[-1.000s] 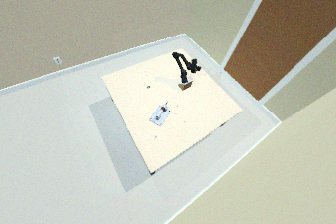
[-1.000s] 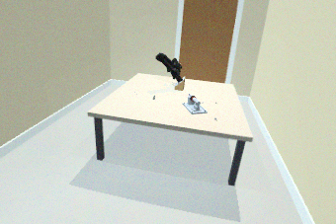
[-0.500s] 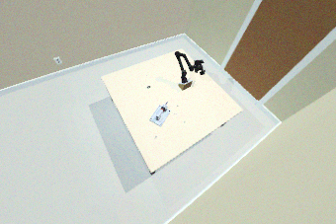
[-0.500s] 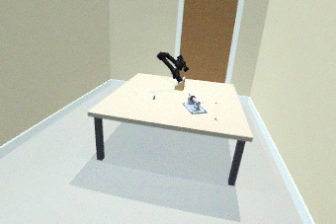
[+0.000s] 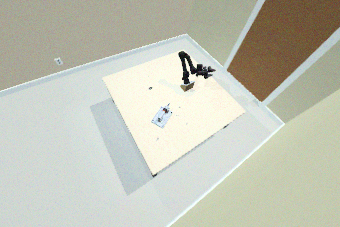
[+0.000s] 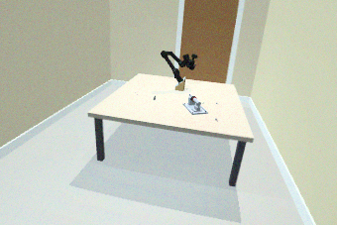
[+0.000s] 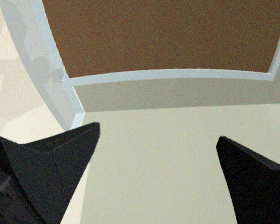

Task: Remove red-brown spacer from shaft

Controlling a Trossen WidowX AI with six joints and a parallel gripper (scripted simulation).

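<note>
Now: the shaft 66 cm ahead of my gripper tip, 5 cm to the left of it and 22 cm below it. The rest, counted from my gripper tip: light grey base plate 73 cm ahead, 9 cm to the left, 25 cm below; red-brown spacer 70 cm ahead, 7 cm to the left, 22 cm below.
</note>
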